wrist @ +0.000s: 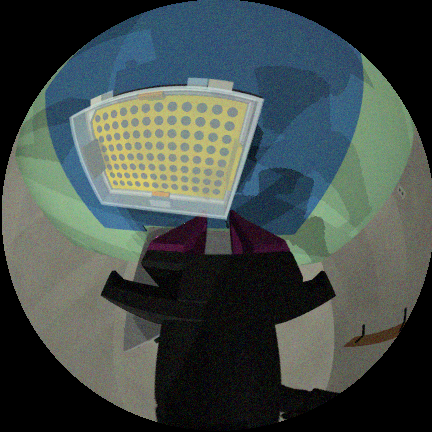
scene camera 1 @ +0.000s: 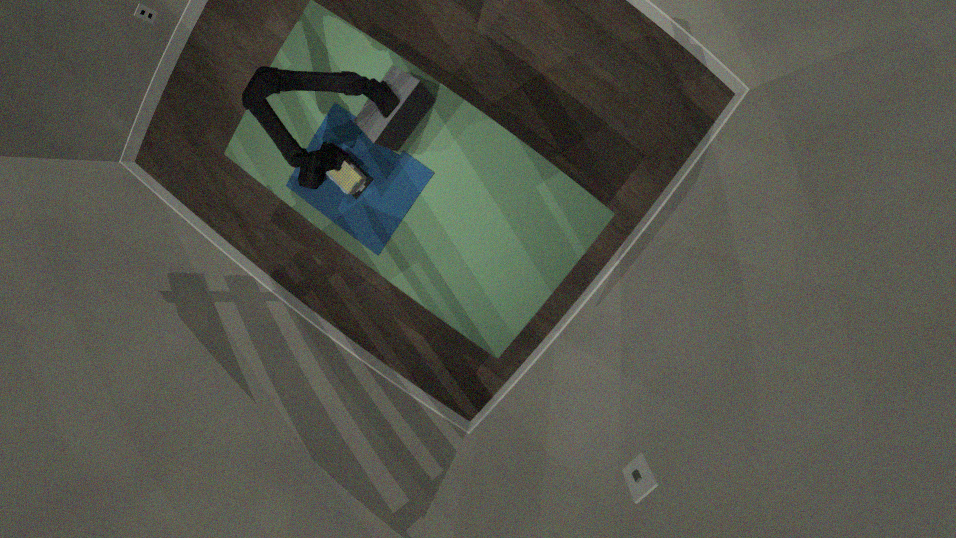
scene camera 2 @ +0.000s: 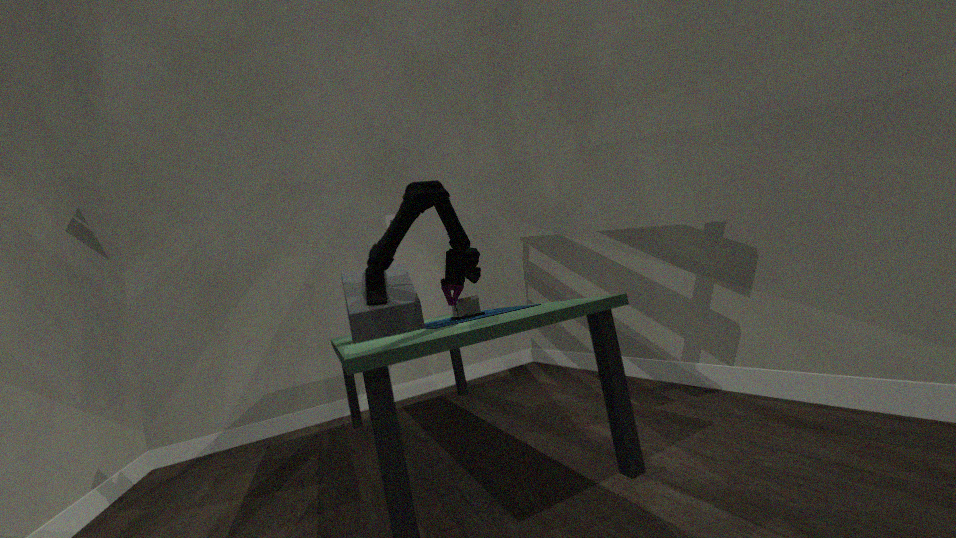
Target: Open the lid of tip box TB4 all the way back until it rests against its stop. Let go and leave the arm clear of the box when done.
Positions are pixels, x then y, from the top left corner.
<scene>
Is my gripper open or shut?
Part open.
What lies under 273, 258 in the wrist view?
My gripper.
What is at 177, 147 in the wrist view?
A clear lid.
</scene>
